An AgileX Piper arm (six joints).
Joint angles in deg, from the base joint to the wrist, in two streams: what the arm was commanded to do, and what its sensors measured. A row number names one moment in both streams.
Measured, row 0:
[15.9 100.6 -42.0 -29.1 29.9 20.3]
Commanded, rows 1 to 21:
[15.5 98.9 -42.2 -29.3 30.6 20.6]
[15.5 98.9 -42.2 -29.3 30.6 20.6]
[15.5 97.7 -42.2 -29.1 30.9 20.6]
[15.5 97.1 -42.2 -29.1 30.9 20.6]
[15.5 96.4 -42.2 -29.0 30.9 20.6]
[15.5 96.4 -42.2 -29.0 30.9 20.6]
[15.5 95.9 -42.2 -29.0 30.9 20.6]
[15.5 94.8 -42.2 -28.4 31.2 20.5]
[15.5 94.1 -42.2 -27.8 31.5 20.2]
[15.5 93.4 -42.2 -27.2 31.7 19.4]
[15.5 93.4 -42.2 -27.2 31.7 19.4]
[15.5 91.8 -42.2 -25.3 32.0 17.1]
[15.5 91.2 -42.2 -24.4 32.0 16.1]
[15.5 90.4 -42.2 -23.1 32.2 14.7]
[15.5 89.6 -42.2 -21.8 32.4 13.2]
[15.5 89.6 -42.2 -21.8 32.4 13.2]
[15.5 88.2 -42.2 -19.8 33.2 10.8]
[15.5 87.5 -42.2 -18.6 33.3 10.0]
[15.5 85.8 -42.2 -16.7 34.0 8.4]
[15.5 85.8 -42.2 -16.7 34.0 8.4]
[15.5 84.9 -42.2 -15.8 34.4 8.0]
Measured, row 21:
[15.9 87.2 -42.0 -18.2 32.9 10.5]
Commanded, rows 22 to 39:
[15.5 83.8 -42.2 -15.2 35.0 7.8]
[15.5 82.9 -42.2 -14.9 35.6 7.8]
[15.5 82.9 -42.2 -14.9 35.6 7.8]
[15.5 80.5 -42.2 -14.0 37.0 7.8]
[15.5 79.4 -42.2 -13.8 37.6 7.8]
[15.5 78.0 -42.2 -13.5 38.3 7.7]
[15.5 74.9 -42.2 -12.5 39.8 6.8]
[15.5 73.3 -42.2 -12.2 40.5 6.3]
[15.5 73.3 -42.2 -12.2 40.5 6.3]
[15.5 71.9 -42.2 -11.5 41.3 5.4]
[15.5 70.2 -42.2 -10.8 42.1 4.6]
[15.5 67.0 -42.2 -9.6 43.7 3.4]
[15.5 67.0 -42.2 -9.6 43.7 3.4]
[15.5 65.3 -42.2 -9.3 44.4 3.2]
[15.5 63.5 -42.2 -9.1 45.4 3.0]
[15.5 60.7 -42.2 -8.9 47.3 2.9]
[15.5 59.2 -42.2 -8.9 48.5 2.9]
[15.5 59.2 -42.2 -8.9 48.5 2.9]
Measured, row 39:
[15.9 62.6 -42.0 -9.4 45.2 3.8]
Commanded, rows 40 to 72:
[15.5 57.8 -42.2 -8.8 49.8 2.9]
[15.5 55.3 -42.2 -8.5 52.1 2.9]
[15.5 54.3 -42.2 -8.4 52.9 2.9]
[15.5 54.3 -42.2 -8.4 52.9 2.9]
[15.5 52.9 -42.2 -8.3 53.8 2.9]
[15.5 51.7 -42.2 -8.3 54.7 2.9]
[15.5 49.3 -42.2 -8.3 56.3 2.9]
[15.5 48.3 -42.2 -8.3 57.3 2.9]
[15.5 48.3 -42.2 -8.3 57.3 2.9]
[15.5 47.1 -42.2 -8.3 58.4 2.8]
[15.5 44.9 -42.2 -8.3 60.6 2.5]
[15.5 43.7 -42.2 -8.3 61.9 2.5]
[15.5 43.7 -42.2 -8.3 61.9 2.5]
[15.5 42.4 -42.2 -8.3 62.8 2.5]
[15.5 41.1 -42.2 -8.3 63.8 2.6]
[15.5 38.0 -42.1 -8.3 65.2 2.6]
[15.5 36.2 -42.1 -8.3 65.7 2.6]
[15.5 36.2 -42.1 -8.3 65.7 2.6]
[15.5 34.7 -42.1 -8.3 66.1 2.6]
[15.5 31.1 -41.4 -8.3 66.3 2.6]
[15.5 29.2 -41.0 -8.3 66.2 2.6]
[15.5 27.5 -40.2 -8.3 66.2 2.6]
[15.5 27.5 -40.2 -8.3 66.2 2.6]
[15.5 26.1 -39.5 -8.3 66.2 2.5]
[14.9 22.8 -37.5 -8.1 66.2 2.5]
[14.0 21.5 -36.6 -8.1 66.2 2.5]
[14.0 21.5 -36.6 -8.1 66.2 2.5]
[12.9 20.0 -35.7 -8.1 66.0 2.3]
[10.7 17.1 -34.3 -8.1 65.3 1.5]
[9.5 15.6 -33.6 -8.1 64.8 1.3]
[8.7 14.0 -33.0 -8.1 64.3 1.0]
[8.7 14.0 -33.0 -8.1 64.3 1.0]
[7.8 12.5 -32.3 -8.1 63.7 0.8]
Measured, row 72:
[10.1 16.1 -34.0 -8.1 65.5 2.1]
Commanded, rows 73 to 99:
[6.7 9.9 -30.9 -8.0 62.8 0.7]
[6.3 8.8 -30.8 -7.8 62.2 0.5]
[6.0 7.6 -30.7 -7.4 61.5 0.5]
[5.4 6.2 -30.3 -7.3 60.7 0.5]
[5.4 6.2 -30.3 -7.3 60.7 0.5]
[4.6 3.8 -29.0 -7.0 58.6 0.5]
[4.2 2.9 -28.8 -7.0 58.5 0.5]
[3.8 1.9 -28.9 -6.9 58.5 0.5]
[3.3 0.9 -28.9 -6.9 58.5 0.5]
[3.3 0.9 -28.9 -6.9 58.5 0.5]
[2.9 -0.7 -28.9 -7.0 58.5 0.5]
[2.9 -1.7 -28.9 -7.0 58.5 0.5]
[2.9 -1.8 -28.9 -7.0 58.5 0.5]
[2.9 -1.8 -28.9 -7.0 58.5 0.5]
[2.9 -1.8 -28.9 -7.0 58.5 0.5]
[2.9 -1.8 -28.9 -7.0 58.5 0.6]
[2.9 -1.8 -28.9 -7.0 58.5 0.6]
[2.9 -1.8 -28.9 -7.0 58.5 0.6]
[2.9 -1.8 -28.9 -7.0 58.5 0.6]
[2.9 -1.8 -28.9 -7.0 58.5 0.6]
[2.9 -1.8 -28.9 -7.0 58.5 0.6]
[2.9 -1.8 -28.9 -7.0 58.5 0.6]
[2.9 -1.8 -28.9 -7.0 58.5 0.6]
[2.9 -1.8 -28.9 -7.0 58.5 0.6]
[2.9 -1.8 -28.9 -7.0 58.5 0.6]
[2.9 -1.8 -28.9 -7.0 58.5 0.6]
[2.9 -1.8 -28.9 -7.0 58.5 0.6]
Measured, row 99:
[3.2 -0.2 -29.0 -7.0 59.2 0.9]
